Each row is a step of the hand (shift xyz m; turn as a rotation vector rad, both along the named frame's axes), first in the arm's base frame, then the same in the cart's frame.
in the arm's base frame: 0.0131 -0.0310 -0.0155 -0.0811 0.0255 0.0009
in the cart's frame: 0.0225 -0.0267 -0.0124 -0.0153 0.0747 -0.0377
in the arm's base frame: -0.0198 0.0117 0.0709 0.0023 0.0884 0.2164
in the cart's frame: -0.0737 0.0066 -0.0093 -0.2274 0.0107 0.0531
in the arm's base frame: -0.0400 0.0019 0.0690 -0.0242 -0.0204 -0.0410
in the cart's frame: -0.0723 0.0149 -0.0302 0.0410 0.0125 -0.0291
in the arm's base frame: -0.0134 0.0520 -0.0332 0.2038 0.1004 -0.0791
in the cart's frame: 0.0209 0.0514 0.0301 0.0821 -0.0613 0.2177
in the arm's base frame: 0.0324 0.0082 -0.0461 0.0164 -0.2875 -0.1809
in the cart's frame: 0.0472 -0.0077 0.0309 0.2327 -0.1645 -0.1856
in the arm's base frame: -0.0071 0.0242 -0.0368 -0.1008 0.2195 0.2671
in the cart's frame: 0.0305 0.0291 0.0146 -0.3138 0.1607 0.0734
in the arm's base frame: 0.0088 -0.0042 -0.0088 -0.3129 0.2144 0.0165
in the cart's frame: 0.0104 -0.0072 0.0036 -0.0935 0.3626 -0.0627
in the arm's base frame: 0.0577 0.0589 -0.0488 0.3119 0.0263 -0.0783
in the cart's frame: 0.0432 0.0087 0.0851 0.1081 -0.1880 0.2389
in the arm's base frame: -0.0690 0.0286 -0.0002 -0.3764 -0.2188 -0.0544
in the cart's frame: -0.0133 0.0683 -0.0271 0.0501 0.1342 -0.4147
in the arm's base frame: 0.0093 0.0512 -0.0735 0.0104 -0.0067 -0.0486
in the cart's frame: 0.0631 0.0434 0.0475 0.0499 -0.0014 0.0051
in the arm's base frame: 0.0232 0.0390 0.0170 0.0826 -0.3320 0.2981
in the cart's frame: -0.0212 0.0058 0.0432 -0.2180 -0.3446 -0.1990
